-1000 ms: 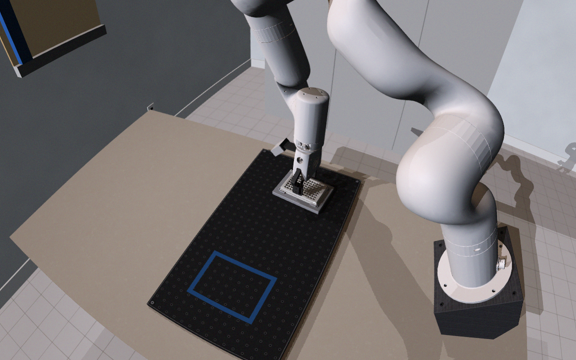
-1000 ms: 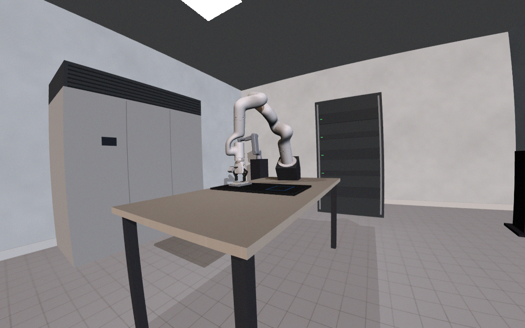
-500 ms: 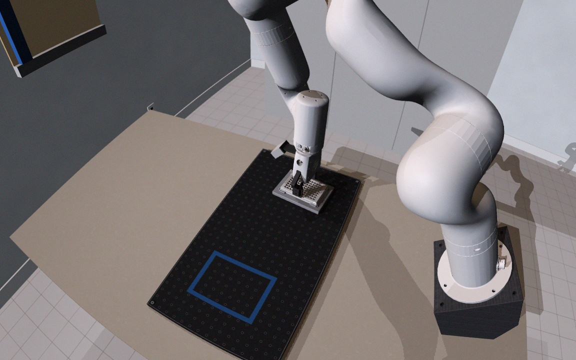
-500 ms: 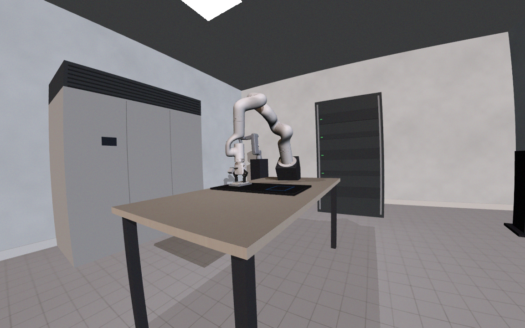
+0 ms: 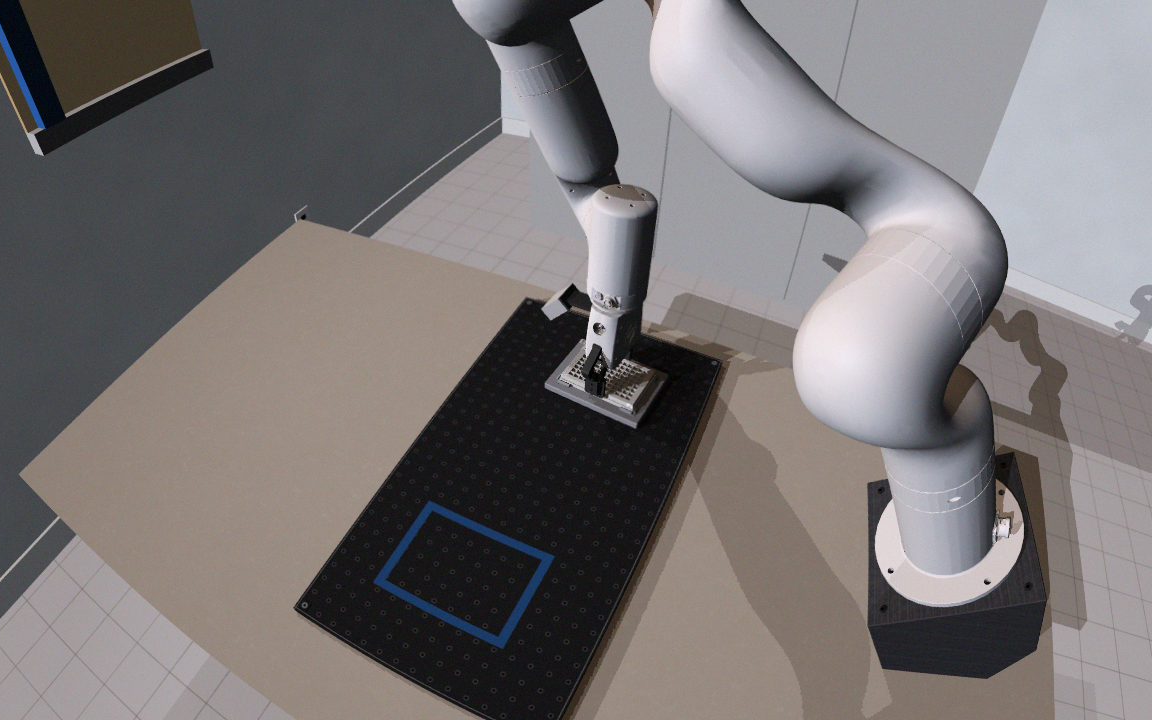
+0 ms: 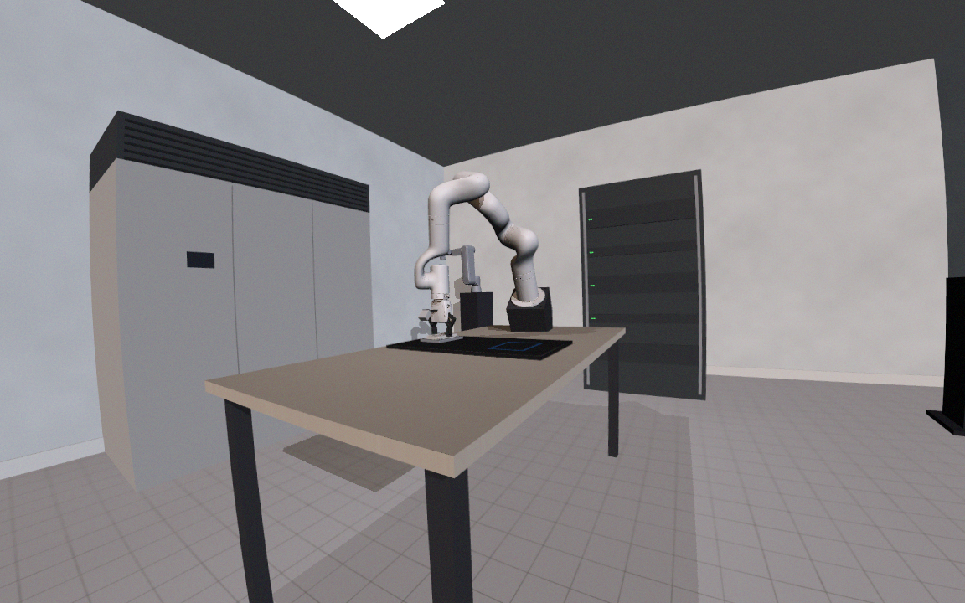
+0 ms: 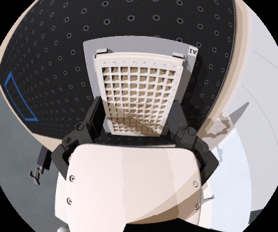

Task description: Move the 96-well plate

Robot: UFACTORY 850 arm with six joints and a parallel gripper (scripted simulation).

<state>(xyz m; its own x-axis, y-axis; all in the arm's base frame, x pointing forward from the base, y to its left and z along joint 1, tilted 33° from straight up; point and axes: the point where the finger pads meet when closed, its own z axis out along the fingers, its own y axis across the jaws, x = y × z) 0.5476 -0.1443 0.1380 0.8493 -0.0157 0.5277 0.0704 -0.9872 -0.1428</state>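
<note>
Now: hand 1 cm above the white 96-well plate. The rest, counted from my hand: grey plate nest N1: 2 cm below.
</note>
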